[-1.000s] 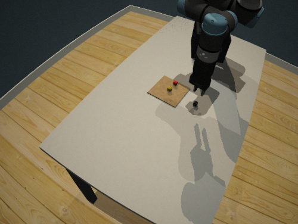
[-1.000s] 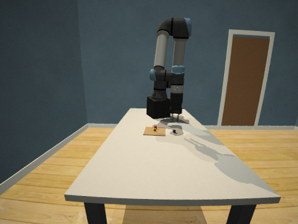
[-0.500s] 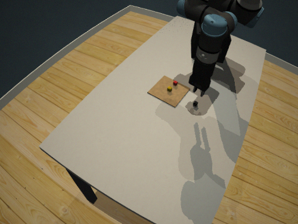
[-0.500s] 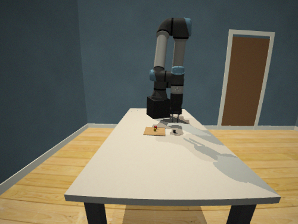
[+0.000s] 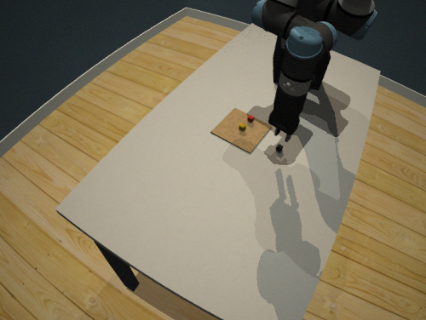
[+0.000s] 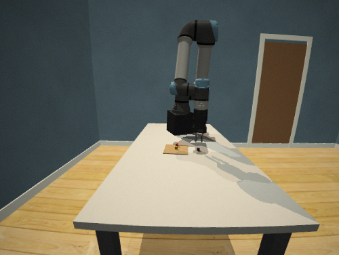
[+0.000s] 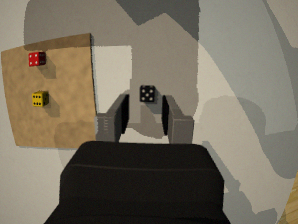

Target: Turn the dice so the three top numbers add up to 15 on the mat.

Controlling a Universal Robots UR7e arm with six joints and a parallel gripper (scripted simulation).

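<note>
My hand is 7 cm above the black die. From my hand the other things lie so: yellow die (13 cm to the right, 6 cm below, 1 cm behind); red die (13 cm to the right, 6 cm below, 6 cm behind); brown mat (13 cm to the right, 7 cm below, 1 cm behind).
</note>
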